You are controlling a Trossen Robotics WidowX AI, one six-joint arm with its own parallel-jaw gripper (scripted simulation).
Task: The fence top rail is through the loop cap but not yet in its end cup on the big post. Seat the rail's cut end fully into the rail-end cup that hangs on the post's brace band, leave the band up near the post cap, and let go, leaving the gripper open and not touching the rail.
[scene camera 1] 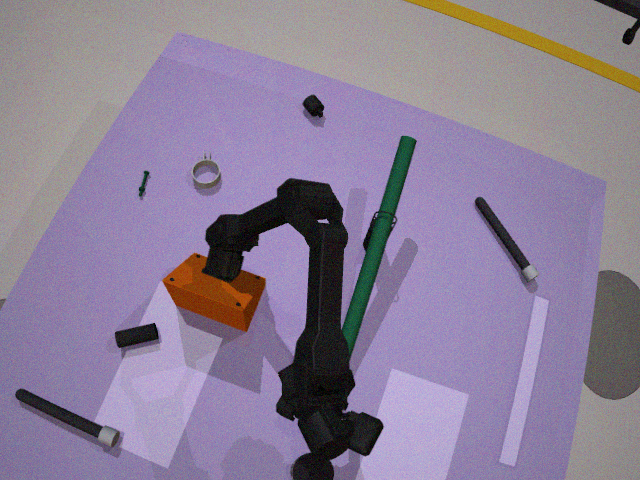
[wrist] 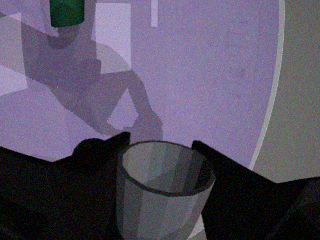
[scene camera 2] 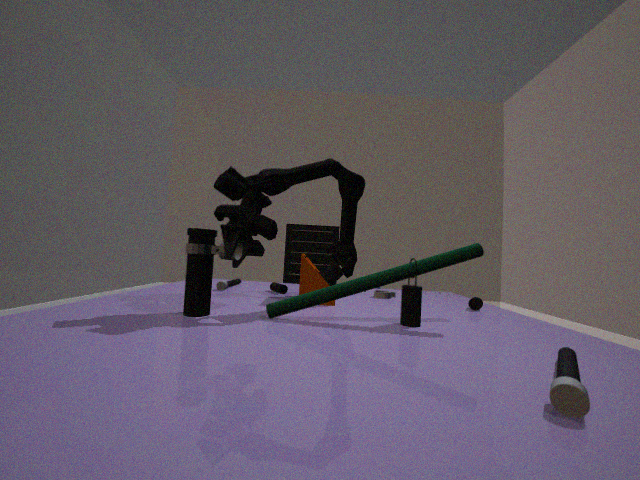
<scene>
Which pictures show my gripper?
Scene camera 1, the wrist view and scene camera 2: all of them.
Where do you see a green top rail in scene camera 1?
At 381, 231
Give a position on a green top rail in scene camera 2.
324, 295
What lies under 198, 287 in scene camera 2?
A big black post.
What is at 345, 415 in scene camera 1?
My gripper.
</scene>
